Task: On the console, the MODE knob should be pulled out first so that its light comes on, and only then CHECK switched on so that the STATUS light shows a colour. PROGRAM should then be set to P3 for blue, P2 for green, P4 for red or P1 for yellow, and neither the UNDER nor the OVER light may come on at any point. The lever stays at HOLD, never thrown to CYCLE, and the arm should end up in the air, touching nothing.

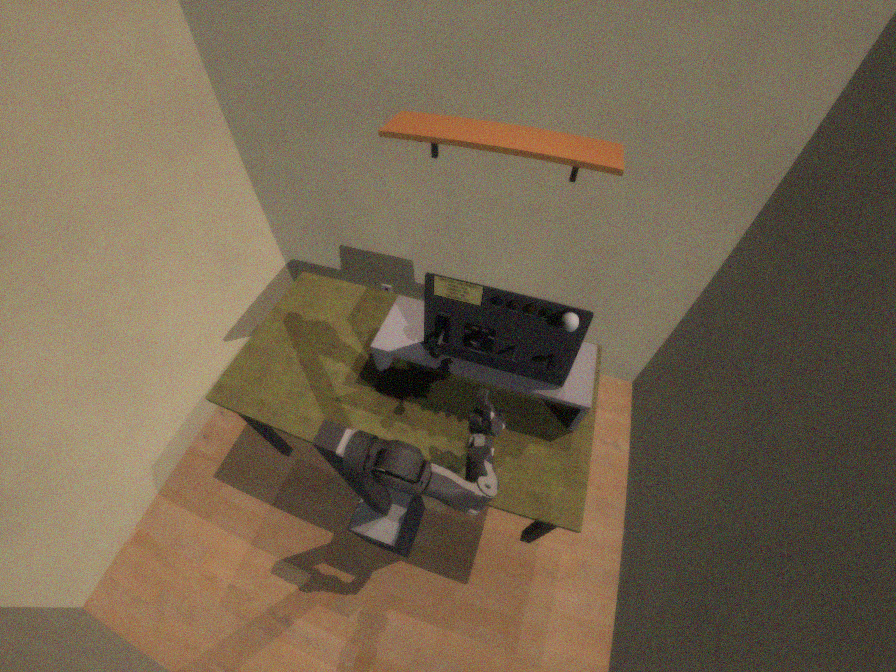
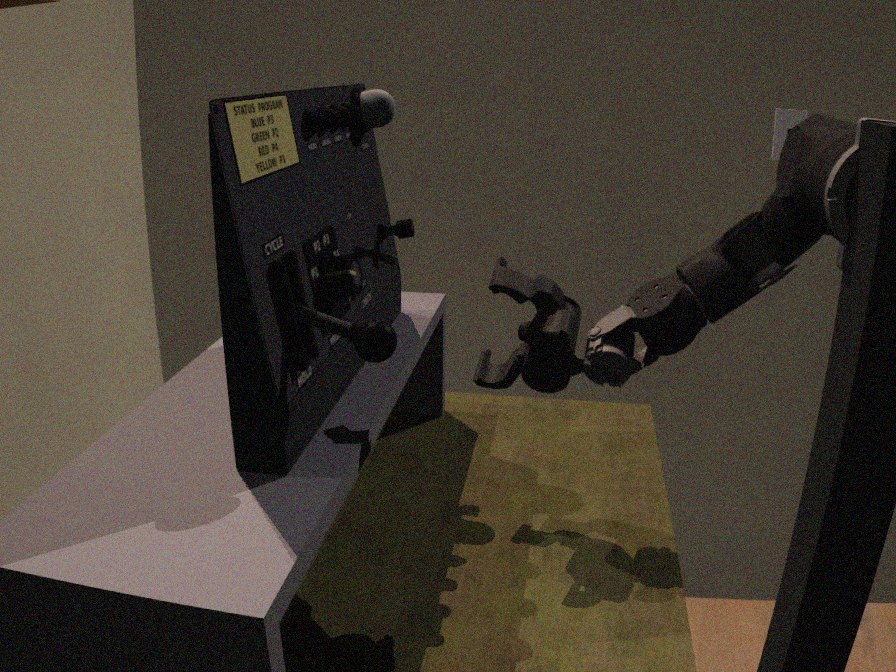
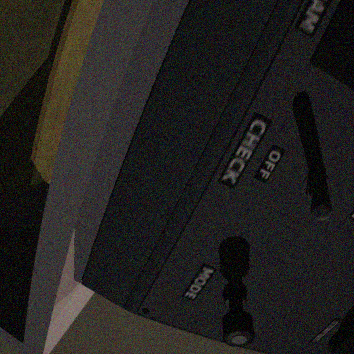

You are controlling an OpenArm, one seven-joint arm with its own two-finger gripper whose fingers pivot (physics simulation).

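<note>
The console stands upright. The MODE knob sticks out; I cannot tell whether it is pulled. The CHECK switch is beside its OFF label; its position is unclear. The white STATUS dome shows no colour, and the small lamps look dark. The PROGRAM selector is too dark to read. The lever's ball stands out towards the lower, HOLD side. My gripper is open and empty, in front of the console, touching nothing.
The console stands on a pale raised stand on the green table. The yellow placard is at its upper left. An orange shelf is on the wall above.
</note>
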